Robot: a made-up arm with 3 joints. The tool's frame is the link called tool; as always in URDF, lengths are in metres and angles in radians. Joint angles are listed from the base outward. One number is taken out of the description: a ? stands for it. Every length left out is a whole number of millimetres.
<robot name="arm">
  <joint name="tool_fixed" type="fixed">
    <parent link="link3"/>
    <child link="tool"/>
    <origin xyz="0.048 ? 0"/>
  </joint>
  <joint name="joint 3" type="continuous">
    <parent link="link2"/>
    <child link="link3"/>
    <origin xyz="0.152 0 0.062"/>
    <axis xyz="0 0 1"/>
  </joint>
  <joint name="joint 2" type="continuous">
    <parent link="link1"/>
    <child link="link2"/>
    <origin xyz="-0.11 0 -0.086"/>
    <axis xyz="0 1 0"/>
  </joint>
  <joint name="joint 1" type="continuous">
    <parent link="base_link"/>
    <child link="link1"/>
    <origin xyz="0 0.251 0.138"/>
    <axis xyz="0 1 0"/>
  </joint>
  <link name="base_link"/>
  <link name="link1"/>
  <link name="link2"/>
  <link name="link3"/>
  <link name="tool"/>
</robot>
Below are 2 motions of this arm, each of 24 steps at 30 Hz.
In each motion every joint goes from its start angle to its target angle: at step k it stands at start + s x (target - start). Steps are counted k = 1, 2, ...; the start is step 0. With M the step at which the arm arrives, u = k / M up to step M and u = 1 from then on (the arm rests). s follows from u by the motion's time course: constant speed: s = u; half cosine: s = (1 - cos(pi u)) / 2; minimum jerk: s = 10 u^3 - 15 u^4 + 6 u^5.
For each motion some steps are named. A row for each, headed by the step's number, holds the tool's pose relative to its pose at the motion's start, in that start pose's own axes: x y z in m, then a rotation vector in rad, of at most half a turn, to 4 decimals.
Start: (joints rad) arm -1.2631 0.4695 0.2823
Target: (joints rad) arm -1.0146 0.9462 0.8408
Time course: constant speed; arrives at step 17
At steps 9, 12, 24:
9: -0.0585 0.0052 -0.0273 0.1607 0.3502 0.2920
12: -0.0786 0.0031 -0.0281 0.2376 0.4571 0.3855
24: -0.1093 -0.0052 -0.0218 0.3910 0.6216 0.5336

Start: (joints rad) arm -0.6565 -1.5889 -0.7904
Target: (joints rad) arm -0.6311 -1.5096 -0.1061
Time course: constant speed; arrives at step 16
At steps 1, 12, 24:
1: -0.0081 0.0023 -0.0020 -0.0046 0.0047 0.0428
12: -0.0985 0.0026 -0.0184 -0.0404 0.0683 0.5130
24: -0.1296 -0.0082 -0.0213 -0.0463 0.0962 0.6837

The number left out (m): 0.197
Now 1 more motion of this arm.
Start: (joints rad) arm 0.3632 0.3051 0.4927
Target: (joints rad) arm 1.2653 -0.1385 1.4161
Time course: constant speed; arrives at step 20
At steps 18, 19, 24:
18: -0.1891 -0.0138 0.0990 0.3348 0.2612 0.8190
19: -0.1957 -0.0197 0.1070 0.3608 0.2684 0.8630
24: -0.2019 -0.0261 0.1150 0.3876 0.2746 0.9067

